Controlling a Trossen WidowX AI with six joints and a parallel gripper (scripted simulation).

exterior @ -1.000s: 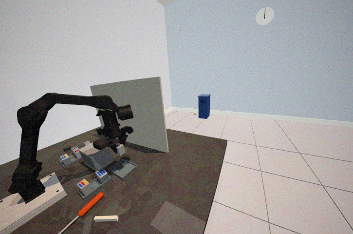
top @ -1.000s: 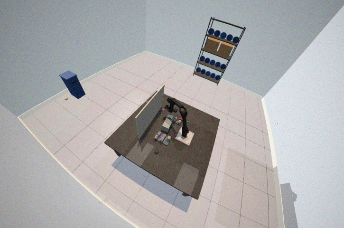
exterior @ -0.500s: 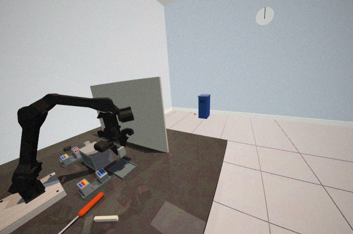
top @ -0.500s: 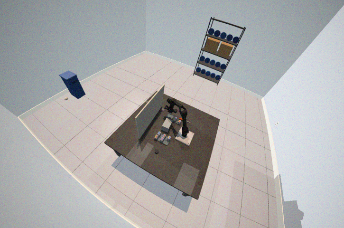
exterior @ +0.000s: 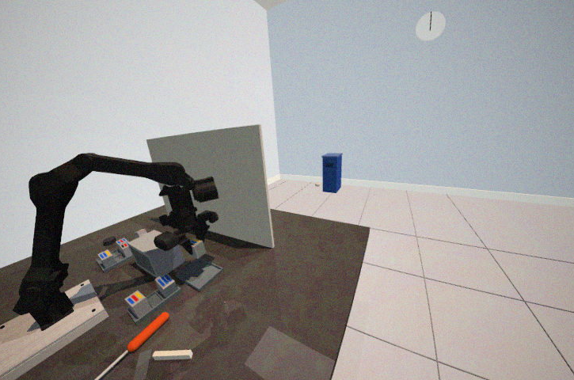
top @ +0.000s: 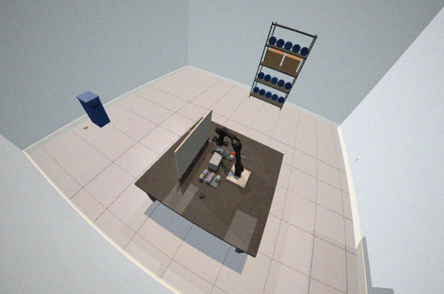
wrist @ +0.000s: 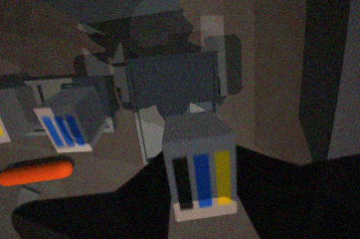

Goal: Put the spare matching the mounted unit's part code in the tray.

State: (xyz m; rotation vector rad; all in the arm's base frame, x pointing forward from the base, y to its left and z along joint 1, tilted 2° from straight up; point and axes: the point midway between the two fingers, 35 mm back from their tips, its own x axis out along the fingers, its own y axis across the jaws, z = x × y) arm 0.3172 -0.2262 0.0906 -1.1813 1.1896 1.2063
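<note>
The flat grey tray lies 10 mm behind my gripper tip, 10 mm to the left of it and 80 mm below it. Also, from my gripper tip: black disc 70 mm behind, 600 mm to the left, 80 mm below; then mounted unit 40 mm behind, 200 mm to the left, 40 mm below; then upright panel 210 mm ahead, 190 mm to the left, 140 mm above.
</note>
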